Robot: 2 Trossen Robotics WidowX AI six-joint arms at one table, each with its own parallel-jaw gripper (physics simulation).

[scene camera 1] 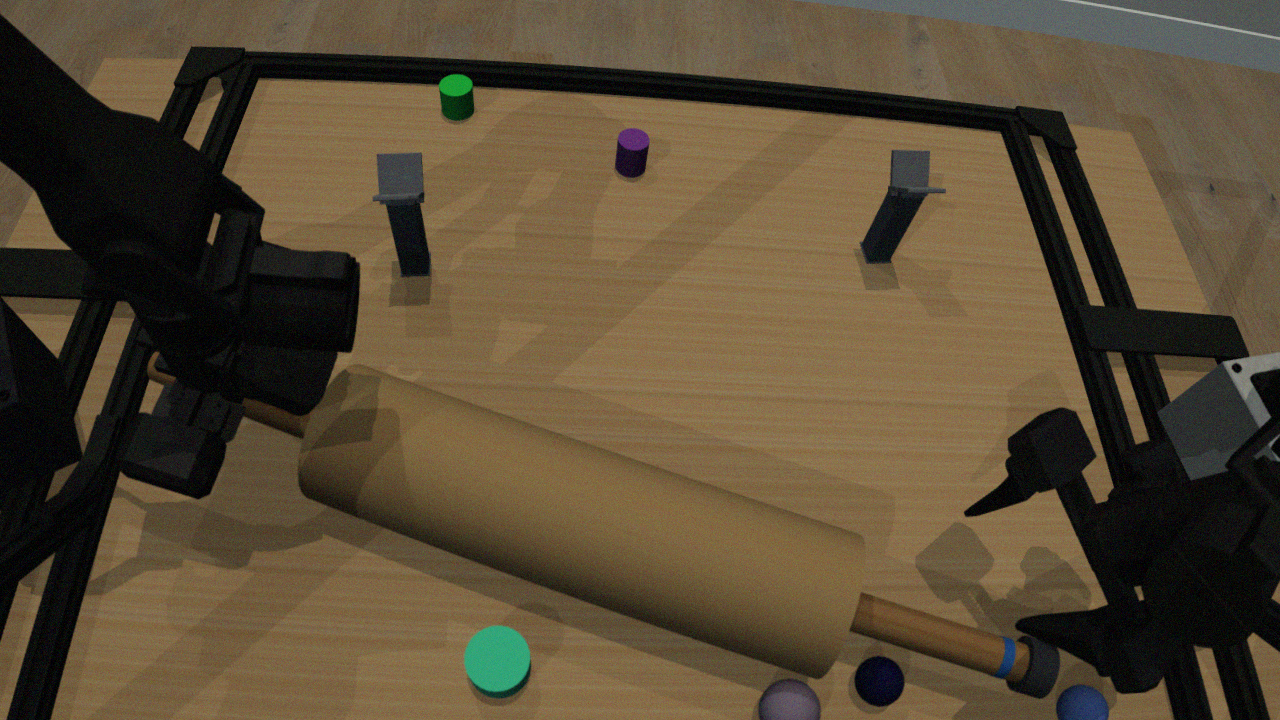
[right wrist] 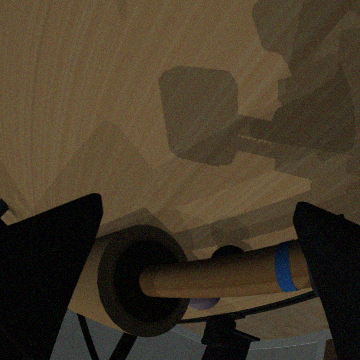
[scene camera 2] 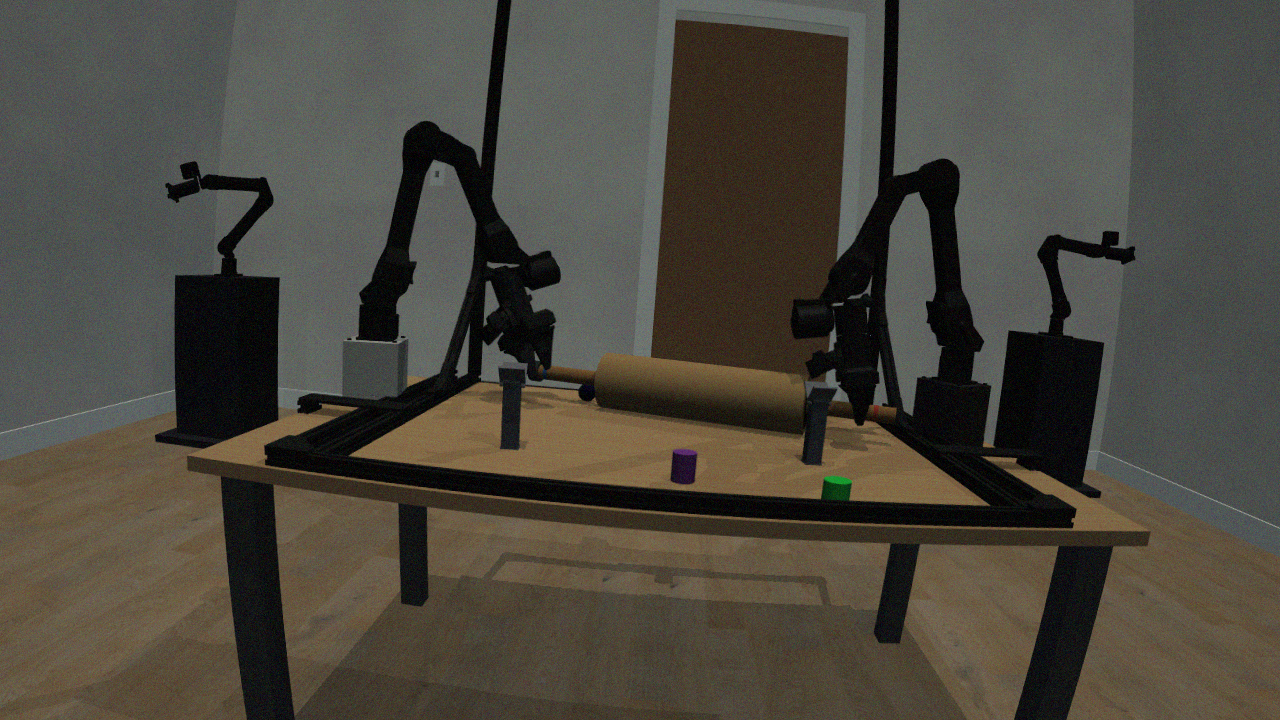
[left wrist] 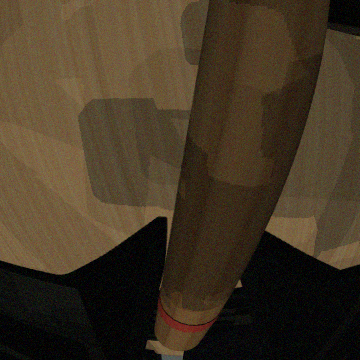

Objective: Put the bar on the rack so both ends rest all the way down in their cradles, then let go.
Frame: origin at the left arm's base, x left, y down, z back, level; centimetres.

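Seen in the pictures: left gripper, fingertip midpoint: point(scene camera 1: 236, 401) point(scene camera 2: 859, 424) point(left wrist: 200, 226); right gripper, fingertip midpoint: point(scene camera 1: 992, 568) point(right wrist: 201, 208) point(scene camera 2: 540, 373); left arm's base, link origin: point(scene camera 2: 954, 381); right arm's base, link origin: point(scene camera 2: 376, 338).
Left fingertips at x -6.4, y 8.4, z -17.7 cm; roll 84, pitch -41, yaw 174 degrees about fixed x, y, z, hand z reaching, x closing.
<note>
Offsets run from my left fingertips to a thing's middle. "pt": to the spot under its first point.
The bar, a thick tan roller @(pt dx -23.6, dy -6.9, dz -17.8 cm) point(scene camera 1: 581, 528) point(scene camera 2: 702, 394) with thin brown ends point(left wrist: 225, 175) point(right wrist: 225, 280), lies slanted across the table, off the rack. The rack is two grey posts with cradles on top: one post @(dx +8.3, dy -1.7, dz -18.3 cm) point(scene camera 1: 411, 237) point(scene camera 2: 814, 434) and the other post @(dx -9.8, dy -1.7, dz -58.6 cm) point(scene camera 1: 890, 223) point(scene camera 2: 511, 416). My left gripper point(scene camera 2: 859, 411) point(left wrist: 200, 226) is shut on the bar's red-banded end. My right gripper point(scene camera 1: 993, 573) point(right wrist: 201, 208) is open at the blue-banded end. In the right wrist view that end runs across between the fingers, and one finger overlaps it beyond the blue band.
A green cylinder @(dx +25.5, dy +1.4, dz -29.9 cm) point(scene camera 1: 456, 98) point(scene camera 2: 836, 489) and a purple cylinder @(dx +10.4, dy +1.2, dz -42.2 cm) point(scene camera 1: 631, 154) point(scene camera 2: 683, 466) stand near the rack. A teal disc @(dx -27.1, dy +1.5, dz -9.7 cm) point(scene camera 1: 497, 660), a mauve ball @(dx -40.0, dy +0.9, dz -25.6 cm) point(scene camera 1: 789, 702), a dark blue ball @(dx -41.8, dy +1.3, dz -32.6 cm) point(scene camera 1: 878, 680) and a blue ball @(dx -52.2, dy +1.2, dz -44.9 cm) point(scene camera 1: 1082, 704) lie near the bar. A black frame point(scene camera 1: 626, 80) borders the table.
</note>
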